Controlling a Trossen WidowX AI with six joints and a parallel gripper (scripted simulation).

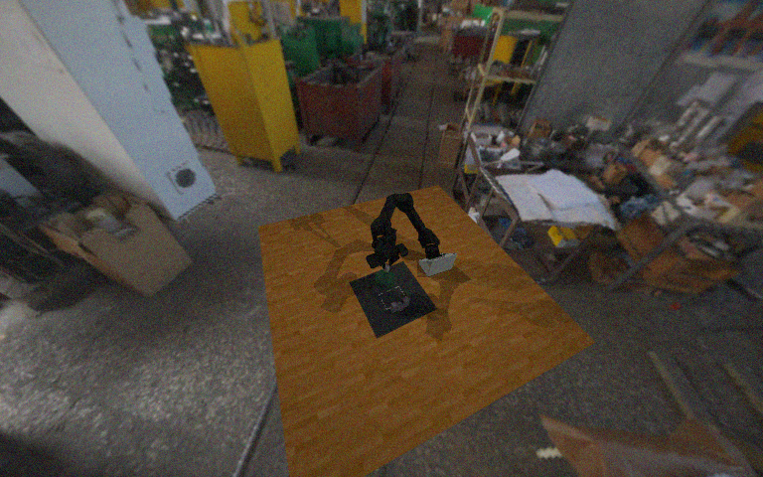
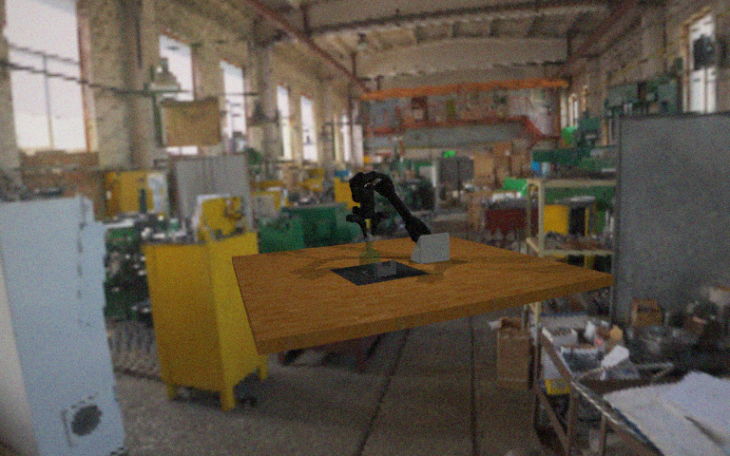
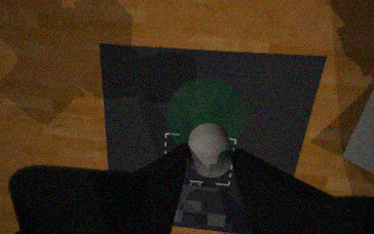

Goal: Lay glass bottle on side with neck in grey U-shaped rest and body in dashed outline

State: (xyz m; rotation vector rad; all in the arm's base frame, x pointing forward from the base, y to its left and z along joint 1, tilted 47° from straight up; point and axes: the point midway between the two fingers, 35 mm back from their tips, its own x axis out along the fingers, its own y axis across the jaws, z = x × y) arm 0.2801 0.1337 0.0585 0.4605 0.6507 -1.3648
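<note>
Right now the green glass bottle is 50 mm below my gripper tip. Also, from my gripper tip: dark mat: 140 mm below, 70 mm to the left, 10 mm behind.
</note>
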